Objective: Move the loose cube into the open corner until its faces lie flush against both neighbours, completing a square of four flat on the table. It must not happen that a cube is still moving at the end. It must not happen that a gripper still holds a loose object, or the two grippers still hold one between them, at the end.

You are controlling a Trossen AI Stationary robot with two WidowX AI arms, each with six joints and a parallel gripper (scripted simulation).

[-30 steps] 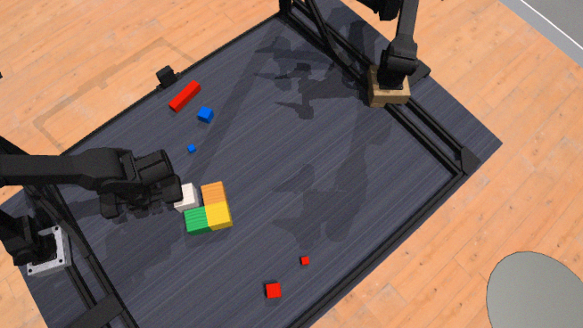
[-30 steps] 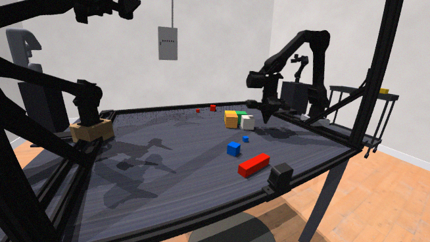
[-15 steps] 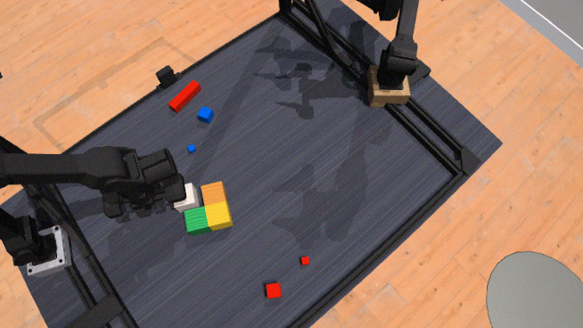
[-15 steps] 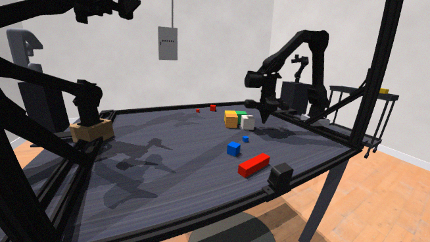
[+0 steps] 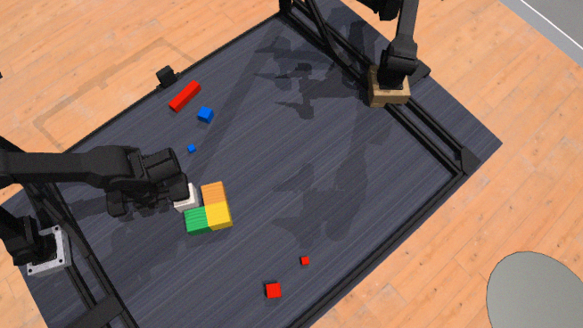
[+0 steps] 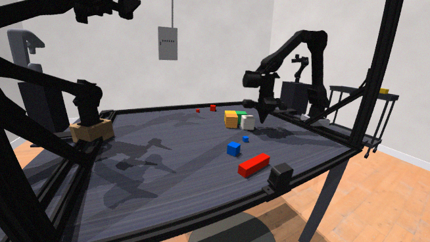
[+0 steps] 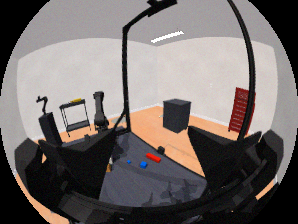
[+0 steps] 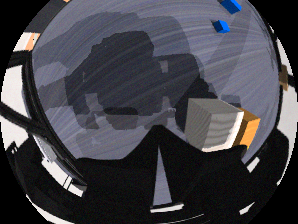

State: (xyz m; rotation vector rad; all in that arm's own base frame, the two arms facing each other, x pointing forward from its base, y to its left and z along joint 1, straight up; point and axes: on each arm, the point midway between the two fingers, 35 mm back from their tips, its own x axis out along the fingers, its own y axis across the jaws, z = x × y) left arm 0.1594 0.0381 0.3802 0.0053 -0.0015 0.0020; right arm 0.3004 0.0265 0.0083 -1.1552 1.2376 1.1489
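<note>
The white cube lies 6 cm to the left of my right hand, 3 cm below it and 2 cm ahead of it. The rest, counted from my right hand: green cube: 8 cm ahead, 7 cm to the left, 3 cm below; then orange cube: 13 cm to the left, 5 cm ahead, 3 cm below; then yellow cube: 12 cm to the left, 9 cm ahead, 3 cm below.
</note>
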